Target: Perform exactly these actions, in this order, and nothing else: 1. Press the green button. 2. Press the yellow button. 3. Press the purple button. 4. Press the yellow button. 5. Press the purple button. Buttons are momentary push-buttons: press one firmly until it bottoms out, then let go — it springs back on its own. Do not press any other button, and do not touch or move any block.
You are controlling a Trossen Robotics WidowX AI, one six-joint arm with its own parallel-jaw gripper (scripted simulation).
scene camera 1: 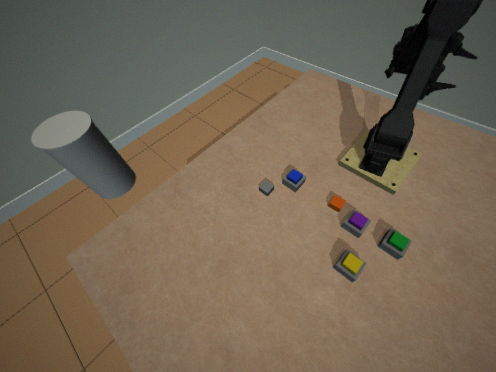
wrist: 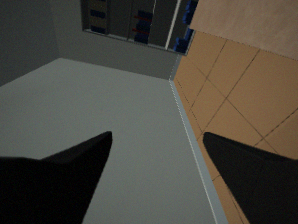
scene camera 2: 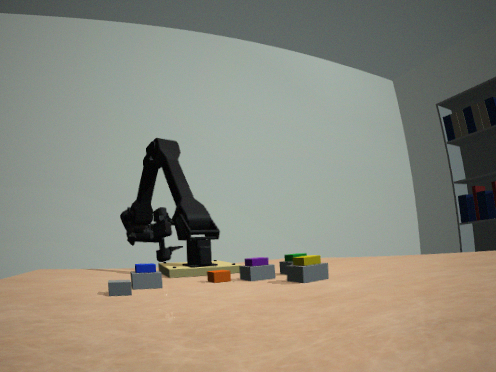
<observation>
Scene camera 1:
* my gripper: 465, 73
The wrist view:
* my gripper: 158, 136
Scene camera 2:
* my gripper: 181, 235
</observation>
